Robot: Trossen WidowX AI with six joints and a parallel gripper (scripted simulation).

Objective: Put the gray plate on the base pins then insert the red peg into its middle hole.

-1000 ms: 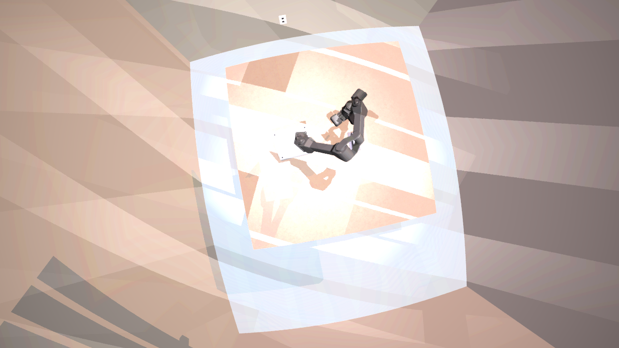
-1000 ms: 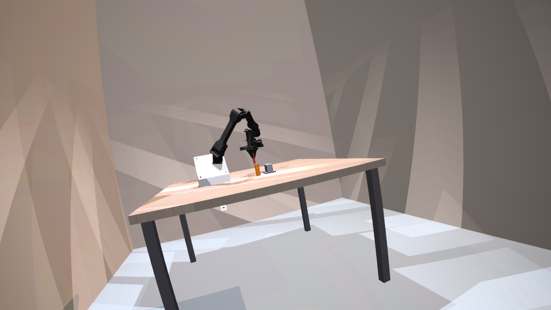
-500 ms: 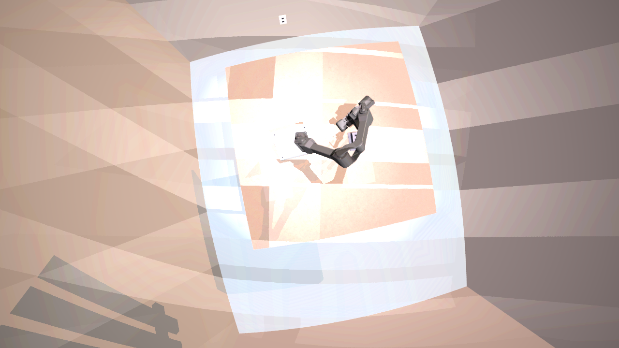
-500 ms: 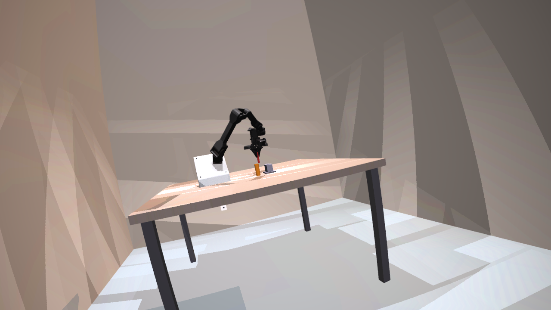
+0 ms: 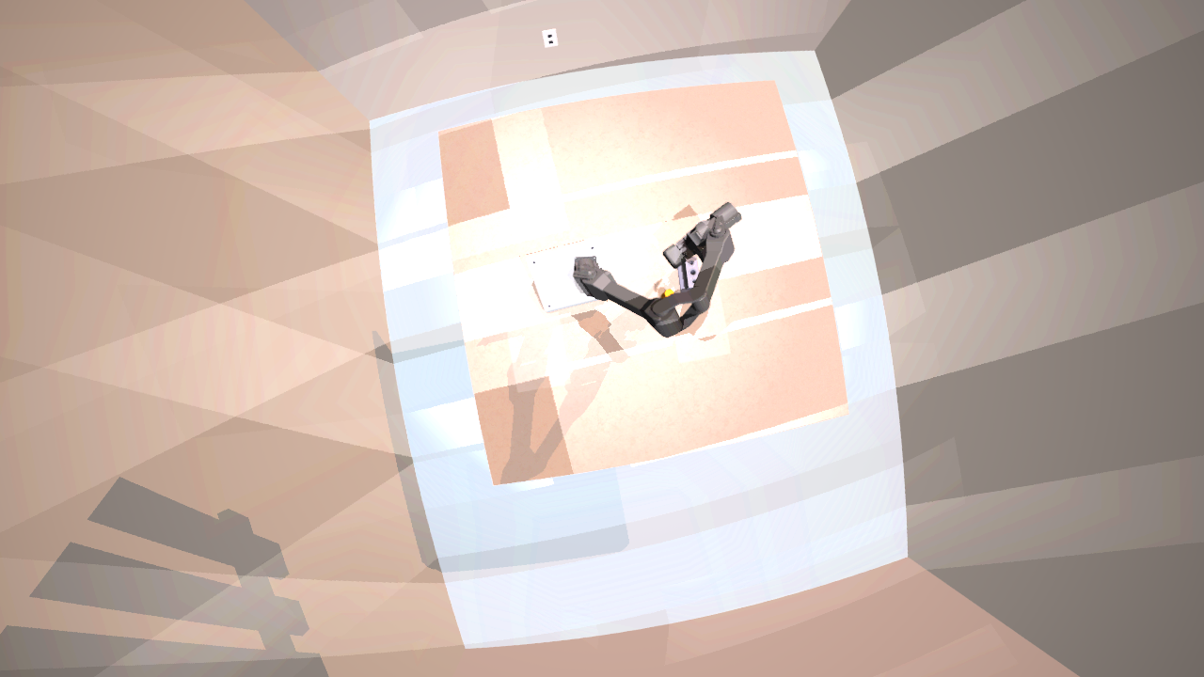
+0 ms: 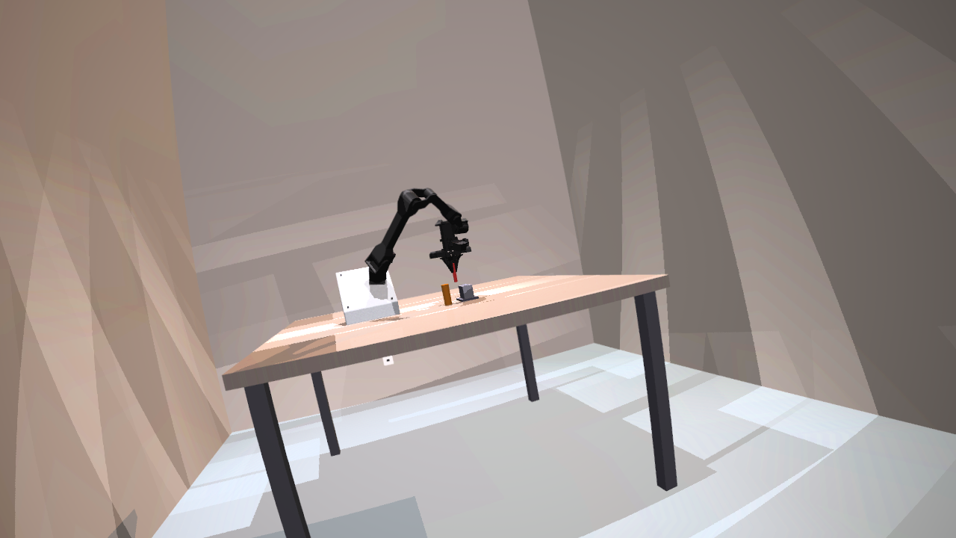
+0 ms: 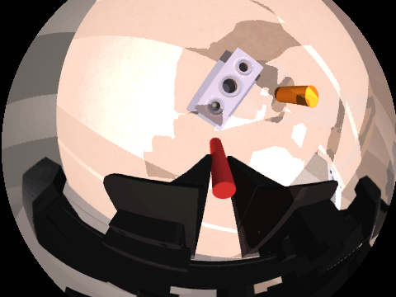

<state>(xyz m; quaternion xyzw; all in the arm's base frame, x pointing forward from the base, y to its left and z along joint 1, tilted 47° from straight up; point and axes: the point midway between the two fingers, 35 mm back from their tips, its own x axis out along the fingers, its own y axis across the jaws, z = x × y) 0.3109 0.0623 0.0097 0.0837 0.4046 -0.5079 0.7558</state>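
Right now my gripper tip is 70 mm above the gray plate, 60 mm to the left of it and 30 mm short of it. Round my gripper tip: pin base 110 mm below, 60 mm to the right, 20 mm ahead; then yellow-orange object 130 mm to the right, 70 mm below, 60 mm behind; then red peg right at my gripper tip.
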